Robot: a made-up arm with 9 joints.
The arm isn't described. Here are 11 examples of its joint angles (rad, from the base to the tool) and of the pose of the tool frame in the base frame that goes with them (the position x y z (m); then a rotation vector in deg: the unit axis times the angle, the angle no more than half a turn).
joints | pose
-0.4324 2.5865 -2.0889 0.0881 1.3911 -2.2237 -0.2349 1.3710 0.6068 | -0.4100 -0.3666 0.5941 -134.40 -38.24 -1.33
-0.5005 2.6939 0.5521 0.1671 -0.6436 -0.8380 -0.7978 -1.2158 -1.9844 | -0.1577 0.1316 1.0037 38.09 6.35 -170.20
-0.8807 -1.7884 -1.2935 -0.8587 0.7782 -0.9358 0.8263 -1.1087 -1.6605 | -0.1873 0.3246 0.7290 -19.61 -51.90 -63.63
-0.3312 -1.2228 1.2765 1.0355 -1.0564 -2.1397 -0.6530 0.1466 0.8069 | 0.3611 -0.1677 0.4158 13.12 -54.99 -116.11
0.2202 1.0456 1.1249 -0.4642 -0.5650 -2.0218 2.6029 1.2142 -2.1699 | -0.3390 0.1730 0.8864 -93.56 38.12 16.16
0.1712 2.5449 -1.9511 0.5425 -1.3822 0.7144 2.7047 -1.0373 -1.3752 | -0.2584 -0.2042 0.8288 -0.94 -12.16 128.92
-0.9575 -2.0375 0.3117 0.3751 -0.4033 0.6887 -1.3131 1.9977 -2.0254 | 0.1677 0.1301 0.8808 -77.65 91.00 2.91
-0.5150 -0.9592 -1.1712 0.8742 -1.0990 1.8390 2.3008 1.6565 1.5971 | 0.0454 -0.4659 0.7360 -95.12 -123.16 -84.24
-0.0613 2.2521 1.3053 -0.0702 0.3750 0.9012 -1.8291 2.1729 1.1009 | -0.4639 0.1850 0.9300 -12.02 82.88 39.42
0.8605 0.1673 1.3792 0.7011 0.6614 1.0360 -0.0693 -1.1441 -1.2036 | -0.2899 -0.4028 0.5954 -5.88 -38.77 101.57
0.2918 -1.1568 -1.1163 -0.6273 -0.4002 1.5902 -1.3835 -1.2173 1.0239 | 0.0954 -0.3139 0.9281 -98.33 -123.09 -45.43
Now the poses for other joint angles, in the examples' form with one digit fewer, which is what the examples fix.
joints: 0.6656 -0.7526 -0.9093 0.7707 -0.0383 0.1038 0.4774 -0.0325 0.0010
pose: 0.268 0.235 0.682 -0.4 99.1 -75.1
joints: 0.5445 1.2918 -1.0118 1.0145 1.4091 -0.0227 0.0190 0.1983 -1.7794
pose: -0.324 -0.175 0.258 -162.4 -37.0 -29.4
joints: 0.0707 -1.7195 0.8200 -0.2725 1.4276 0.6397 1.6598 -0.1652 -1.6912
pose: 0.330 -0.349 0.560 17.1 -123.7 124.8
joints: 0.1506 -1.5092 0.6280 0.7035 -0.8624 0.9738 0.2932 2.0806 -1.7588
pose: -0.295 -0.044 0.447 -10.7 -71.8 -46.8
